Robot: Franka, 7 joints.
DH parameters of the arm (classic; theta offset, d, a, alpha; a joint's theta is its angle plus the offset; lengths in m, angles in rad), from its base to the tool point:
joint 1: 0 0.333 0 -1.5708
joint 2: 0 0 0 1.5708
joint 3: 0 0.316 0.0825 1.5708
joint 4: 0 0 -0.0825 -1.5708
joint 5: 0 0.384 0 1.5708
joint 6: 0 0 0.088 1.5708
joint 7: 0 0.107 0 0
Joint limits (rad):
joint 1: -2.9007..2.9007
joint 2: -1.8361..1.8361
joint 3: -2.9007..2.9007
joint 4: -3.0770..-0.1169
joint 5: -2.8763..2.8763
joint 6: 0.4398..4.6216
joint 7: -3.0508..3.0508
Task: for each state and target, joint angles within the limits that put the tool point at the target. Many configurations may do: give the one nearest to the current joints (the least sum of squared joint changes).
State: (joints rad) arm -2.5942 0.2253 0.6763 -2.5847 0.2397 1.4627 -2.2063
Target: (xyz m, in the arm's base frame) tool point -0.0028 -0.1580 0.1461
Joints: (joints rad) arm -2.5737 0.4037 0.6067 -2.8307 0.1878 1.5357 -2.2063
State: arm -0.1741 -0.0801 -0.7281 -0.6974 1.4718 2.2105 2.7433
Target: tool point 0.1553 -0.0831 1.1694
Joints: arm 0.0181 -0.0553 -0.4792 -0.4130 1.5302 2.3382 2.7433
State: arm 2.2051 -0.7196 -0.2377 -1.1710 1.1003 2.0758 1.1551
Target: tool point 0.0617 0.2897 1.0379
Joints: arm 2.1612 -0.5027 -0.4561 -1.2910 1.0875 2.1348 1.1551
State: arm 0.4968 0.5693 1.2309 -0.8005 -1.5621 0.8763 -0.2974
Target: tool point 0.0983 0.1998 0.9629
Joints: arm 0.4579 -0.0213 1.1794 -0.5495 -1.4180 0.4398 -0.2974
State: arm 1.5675 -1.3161 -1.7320 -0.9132 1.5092 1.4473 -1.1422
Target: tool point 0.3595 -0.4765 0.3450
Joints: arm 1.2367 -1.4111 -1.9127 -1.6120 1.1831 0.9801 -1.1422
